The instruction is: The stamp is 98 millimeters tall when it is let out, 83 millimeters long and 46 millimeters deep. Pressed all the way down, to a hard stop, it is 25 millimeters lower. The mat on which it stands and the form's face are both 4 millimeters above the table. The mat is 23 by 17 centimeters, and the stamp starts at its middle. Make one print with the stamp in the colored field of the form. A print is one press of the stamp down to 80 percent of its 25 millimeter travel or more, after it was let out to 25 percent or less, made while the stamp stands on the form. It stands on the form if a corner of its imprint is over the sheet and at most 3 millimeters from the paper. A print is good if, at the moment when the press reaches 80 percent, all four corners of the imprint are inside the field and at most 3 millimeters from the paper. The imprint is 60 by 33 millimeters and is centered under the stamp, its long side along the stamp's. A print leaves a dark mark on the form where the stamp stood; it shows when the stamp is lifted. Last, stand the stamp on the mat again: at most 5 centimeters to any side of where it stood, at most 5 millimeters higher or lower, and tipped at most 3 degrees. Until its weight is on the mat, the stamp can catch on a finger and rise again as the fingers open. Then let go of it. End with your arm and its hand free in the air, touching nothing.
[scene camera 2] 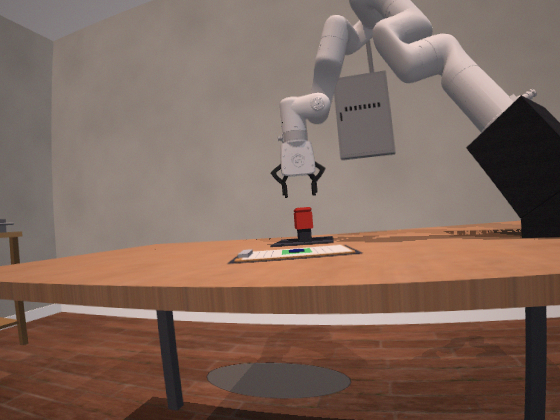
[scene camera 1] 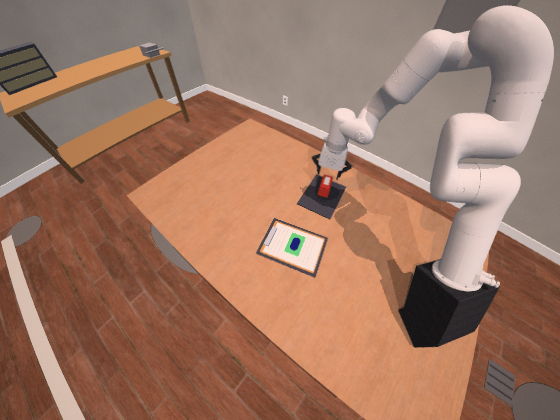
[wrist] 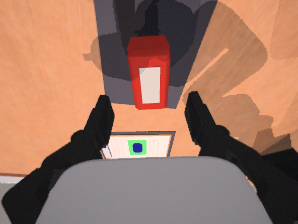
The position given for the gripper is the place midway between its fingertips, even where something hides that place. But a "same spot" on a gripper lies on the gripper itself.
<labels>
gripper: scene camera 2; scene camera 1 327, 175; wrist
same spot on gripper: [wrist: 268, 179] = [scene camera 2: 319, 170]
</labels>
